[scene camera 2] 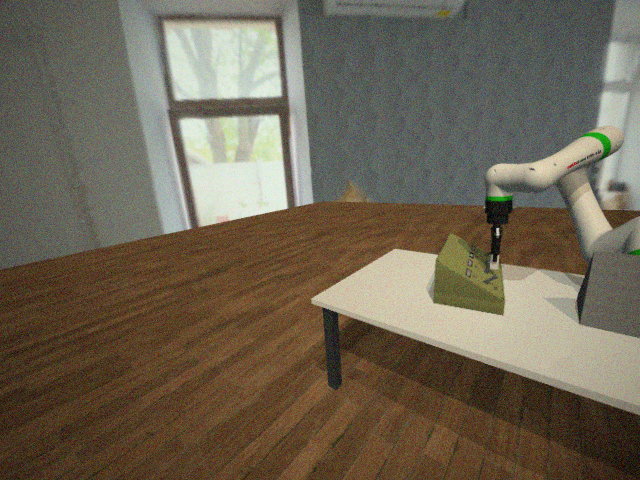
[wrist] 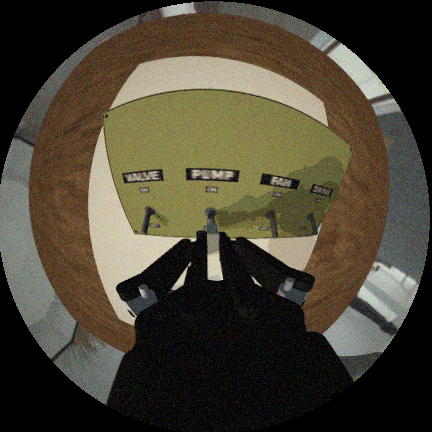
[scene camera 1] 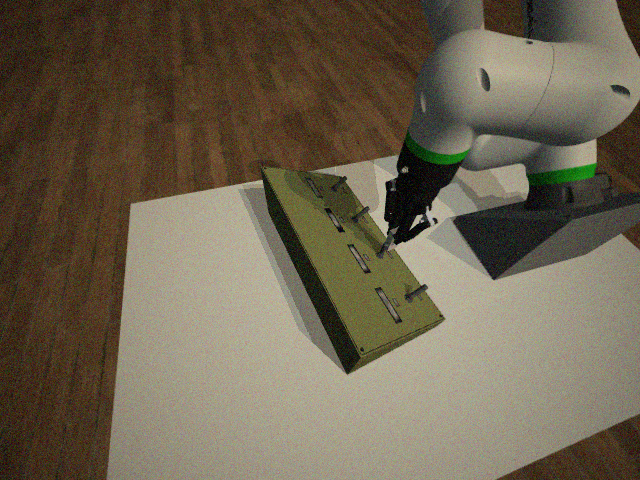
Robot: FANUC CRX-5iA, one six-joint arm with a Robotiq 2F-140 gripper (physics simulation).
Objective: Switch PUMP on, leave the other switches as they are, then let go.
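Places are measured from the arm's base along level axes (x ahead, y left, z up), in metres.
Pixels of known places: gripper, fingertip midpoint: (scene camera 2: 493,268) (wrist: 211,229) (scene camera 1: 390,246); arm's base, origin of the base link: (scene camera 1: 560,204).
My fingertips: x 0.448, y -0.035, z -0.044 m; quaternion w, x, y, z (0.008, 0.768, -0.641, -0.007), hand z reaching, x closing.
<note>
Ahead of a thing's pixels: the offset from my fingertips to its top centre. Level surfaces: height alone.
The olive switch box (scene camera 1: 330,268) (scene camera 2: 454,289) (wrist: 215,130) has a sloped face with four levers. In the wrist view the PUMP lever {0.005 m left, 0.022 m ahead, 0.030 m up} (wrist: 211,215) (scene camera 1: 381,253) stands below the PUMP label {0.014 m left, 0.090 m ahead, 0.020 m up} (wrist: 212,174), tipped toward the lower, OFF side. The VALVE lever {0.122 m left, 0.007 m back, 0.018 m up} (wrist: 146,221) (scene camera 1: 416,292), FAN lever {0.115 m right, 0.025 m ahead, 0.018 m up} (wrist: 273,225) (scene camera 1: 360,214) and DRIVE lever {0.235 m right, 0.040 m ahead, 0.018 m up} (wrist: 313,224) (scene camera 1: 338,183) also point to that side. My gripper (scene camera 1: 391,238) (scene camera 2: 494,262) (wrist: 211,229) is shut and empty. Its tips are right at the PUMP lever's end, partly covering it; contact cannot be told.
The box stands on a pale table {0.114 m down} (scene camera 1: 206,361) (scene camera 2: 403,310) (wrist: 105,260). The grey arm stand (scene camera 1: 511,242) (scene camera 2: 615,299) is to the right in both scene views. The FAN and VALVE levers rise on either side of my fingertips.
</note>
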